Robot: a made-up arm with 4 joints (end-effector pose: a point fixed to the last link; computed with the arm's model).
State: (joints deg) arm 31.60 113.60 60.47 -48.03
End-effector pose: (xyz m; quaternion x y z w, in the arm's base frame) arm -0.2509 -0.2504 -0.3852 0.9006 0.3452 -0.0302 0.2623
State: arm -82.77 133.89 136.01 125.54
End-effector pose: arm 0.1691 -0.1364 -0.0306 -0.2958 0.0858 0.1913 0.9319
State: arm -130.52 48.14 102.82 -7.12
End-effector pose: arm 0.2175 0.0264 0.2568 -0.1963 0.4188 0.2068 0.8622
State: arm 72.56 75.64 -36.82 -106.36
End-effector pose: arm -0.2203 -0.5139 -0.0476 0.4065 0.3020 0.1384 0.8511
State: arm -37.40 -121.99 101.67 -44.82
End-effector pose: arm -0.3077 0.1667 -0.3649 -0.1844 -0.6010 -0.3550 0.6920
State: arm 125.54 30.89 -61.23 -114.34
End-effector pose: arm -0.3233 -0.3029 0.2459 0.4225 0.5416 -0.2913 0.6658
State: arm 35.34 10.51 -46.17 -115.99
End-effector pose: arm 0.3361 -0.2929 0.2313 -0.0429 0.8090 0.1086 0.5761
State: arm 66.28 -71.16 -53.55 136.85
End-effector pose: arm 0.2038 -0.3176 -0.0500 -0.1911 -0.5665 0.2381 0.7654
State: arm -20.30 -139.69 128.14 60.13
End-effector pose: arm 0.0017 -0.1003 -0.4058 0.3605 0.8835 0.1131 0.2770
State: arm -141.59 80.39 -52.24 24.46
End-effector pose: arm 0.0058 0.4051 -0.2413 0.6092 0.4629 0.6439 0.0062
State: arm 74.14 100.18 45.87 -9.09
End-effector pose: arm -0.3733 0.0041 -0.2605 0.7855 -0.1613 -0.4950 0.3346
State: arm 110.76 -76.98 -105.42 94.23
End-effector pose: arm -0.0233 -0.3721 -0.1623 0.1048 -0.1703 -0.1664 0.9656
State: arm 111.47 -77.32 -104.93 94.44
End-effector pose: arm -0.0289 -0.3716 -0.1615 0.0998 -0.1691 -0.1735 0.9651
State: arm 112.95 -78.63 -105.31 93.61
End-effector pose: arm -0.0388 -0.3709 -0.1636 0.1045 -0.1530 -0.1867 0.9648
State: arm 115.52 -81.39 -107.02 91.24
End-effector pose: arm -0.0547 -0.3694 -0.1703 0.1253 -0.1154 -0.2084 0.9631
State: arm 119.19 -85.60 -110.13 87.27
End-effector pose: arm -0.0768 -0.3664 -0.1826 0.1652 -0.0578 -0.2376 0.9555
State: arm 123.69 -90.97 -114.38 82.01
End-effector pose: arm -0.1039 -0.3606 -0.2011 0.2238 0.0120 -0.2700 0.9364
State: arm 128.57 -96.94 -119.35 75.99
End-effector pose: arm -0.1338 -0.3509 -0.2254 0.2968 0.0825 -0.2994 0.9030
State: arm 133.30 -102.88 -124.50 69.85
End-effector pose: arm -0.1633 -0.3365 -0.2532 0.3752 0.1431 -0.3203 0.8580
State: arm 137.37 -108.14 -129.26 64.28
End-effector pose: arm -0.1887 -0.3188 -0.2809 0.4483 0.1875 -0.3306 0.8091
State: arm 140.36 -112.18 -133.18 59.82
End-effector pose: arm -0.2069 -0.3015 -0.3045 0.5067 0.2151 -0.3318 0.7661
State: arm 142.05 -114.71 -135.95 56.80
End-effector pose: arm -0.2167 -0.2893 -0.3209 0.5454 0.2297 -0.3275 0.7366
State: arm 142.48 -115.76 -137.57 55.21
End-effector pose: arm -0.2186 -0.2844 -0.3298 0.5646 0.2360 -0.3209 0.7229
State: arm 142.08 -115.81 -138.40 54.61
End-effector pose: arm -0.2156 -0.2851 -0.3333 0.5709 0.2378 -0.3139 0.7204
